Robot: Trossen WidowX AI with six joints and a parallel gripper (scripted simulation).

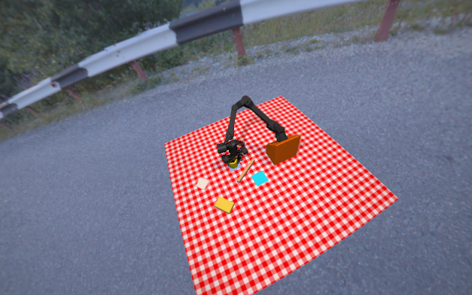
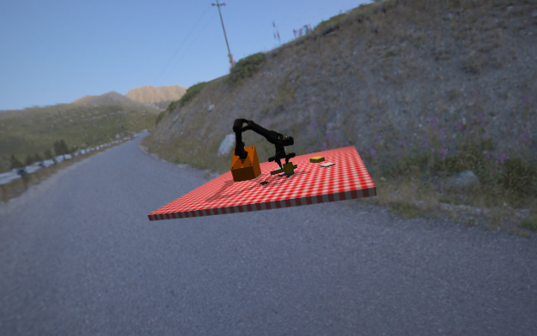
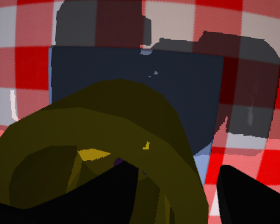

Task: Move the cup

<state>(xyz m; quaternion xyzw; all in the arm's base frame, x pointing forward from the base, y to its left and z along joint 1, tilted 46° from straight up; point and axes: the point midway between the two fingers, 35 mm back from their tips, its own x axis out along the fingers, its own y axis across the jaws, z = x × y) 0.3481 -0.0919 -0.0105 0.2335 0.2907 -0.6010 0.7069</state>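
The wooden stick lies 90 mm to the left of my gripper tip, 50 mm behind it and 30 mm below it. The rest, counted from my gripper tip: white tile (290 mm ahead, 80 mm to the left, 30 mm below); yellow cup (20 mm ahead); yellow block (290 mm to the left, 170 mm ahead, 20 mm below).
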